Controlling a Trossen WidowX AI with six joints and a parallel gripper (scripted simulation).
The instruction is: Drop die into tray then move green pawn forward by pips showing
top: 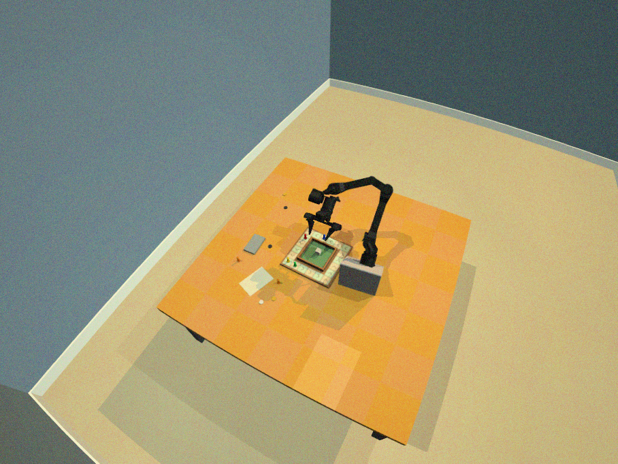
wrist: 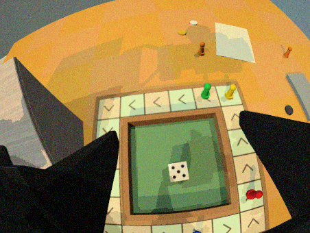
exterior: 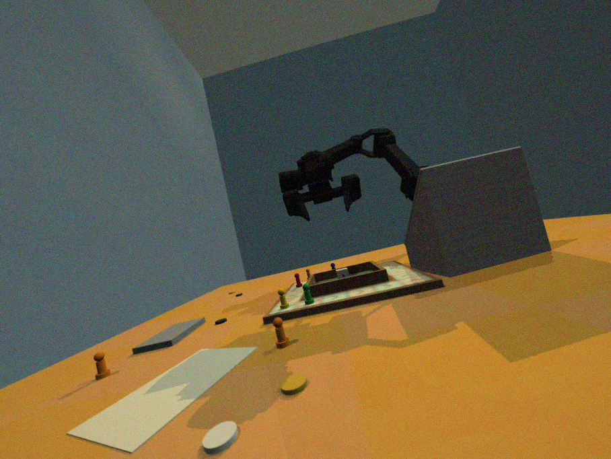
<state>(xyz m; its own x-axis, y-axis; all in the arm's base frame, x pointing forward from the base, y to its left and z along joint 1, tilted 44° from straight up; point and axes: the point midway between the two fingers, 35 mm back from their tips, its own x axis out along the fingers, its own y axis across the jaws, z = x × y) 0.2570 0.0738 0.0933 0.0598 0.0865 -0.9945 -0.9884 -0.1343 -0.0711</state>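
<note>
The green pawn lies 13 cm below my gripper tip, 11 cm to the left of it and 7 cm ahead of it. Also, from my gripper tip: white die 14 cm below, 2 cm to the right; then green-floored tray 16 cm below; then blue pawn 13 cm below, 12 cm to the right, 2 cm ahead.
</note>
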